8 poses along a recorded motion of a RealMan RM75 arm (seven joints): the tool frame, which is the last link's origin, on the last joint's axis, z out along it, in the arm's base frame.
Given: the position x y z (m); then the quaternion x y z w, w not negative.
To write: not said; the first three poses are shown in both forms.
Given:
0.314, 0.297, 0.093, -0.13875, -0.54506, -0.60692, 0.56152
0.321, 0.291, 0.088, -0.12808, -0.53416, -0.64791, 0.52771
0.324, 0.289, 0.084, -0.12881, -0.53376, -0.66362, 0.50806
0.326, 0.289, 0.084, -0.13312, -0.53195, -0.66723, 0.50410
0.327, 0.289, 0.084, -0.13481, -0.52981, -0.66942, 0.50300
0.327, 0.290, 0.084, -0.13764, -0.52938, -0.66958, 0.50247
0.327, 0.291, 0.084, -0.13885, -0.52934, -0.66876, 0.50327
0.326, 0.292, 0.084, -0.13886, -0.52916, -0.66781, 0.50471
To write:
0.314, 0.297, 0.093, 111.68, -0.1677, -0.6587, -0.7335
0.321, 0.291, 0.088, 116.30, -0.1508, -0.6289, -0.7628
0.324, 0.289, 0.084, 118.93, -0.1495, -0.6197, -0.7705
0.326, 0.289, 0.084, 119.46, -0.1541, -0.6159, -0.7726
0.327, 0.289, 0.084, 119.60, -0.1560, -0.6130, -0.7745
0.327, 0.290, 0.084, 119.67, -0.1592, -0.6123, -0.7744
0.327, 0.291, 0.084, 119.57, -0.1607, -0.6126, -0.7739
0.326, 0.292, 0.084, 119.38, -0.1609, -0.6130, -0.7736

